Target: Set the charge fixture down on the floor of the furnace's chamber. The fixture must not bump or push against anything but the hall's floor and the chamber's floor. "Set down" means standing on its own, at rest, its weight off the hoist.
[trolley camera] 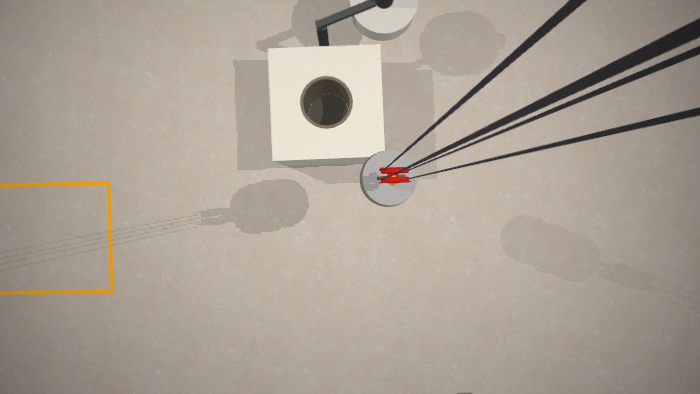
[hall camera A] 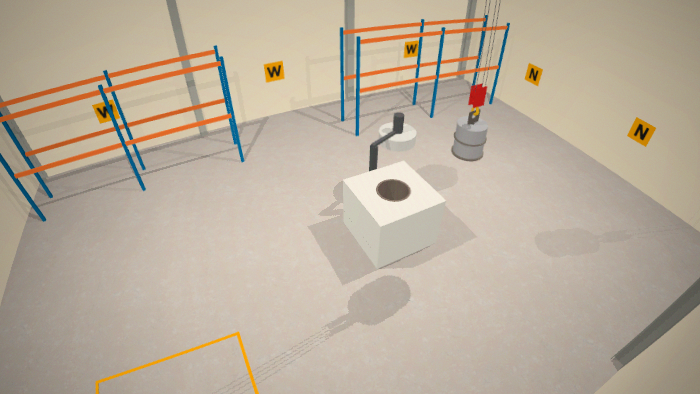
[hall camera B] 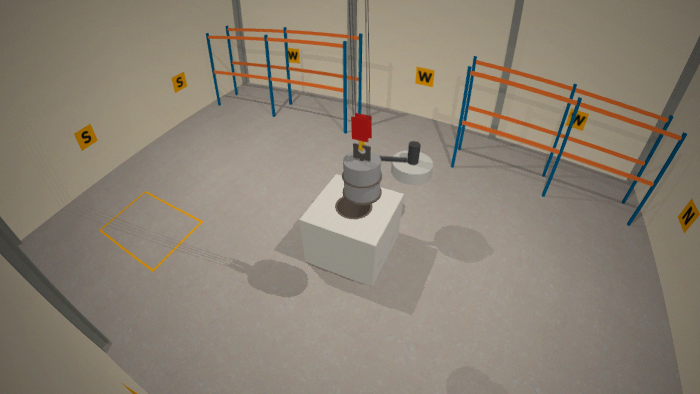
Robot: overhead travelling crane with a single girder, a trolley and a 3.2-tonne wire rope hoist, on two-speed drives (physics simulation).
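Note:
The charge fixture, a grey ribbed drum with a dark lug, hangs upright from my hook under the red block; the hook is engaged in the lug. The white box furnace stands on the floor, its round chamber mouth open on top. In the trolley view the fixture is right of and below the mouth, overlapping the furnace's lower right corner. In hall camera B it covers part of the mouth's rear edge. The chamber's floor is hard to see.
The round white lid is swung aside on a dark arm beside the furnace. Racks stand along the W wall. An orange rectangle marks the floor.

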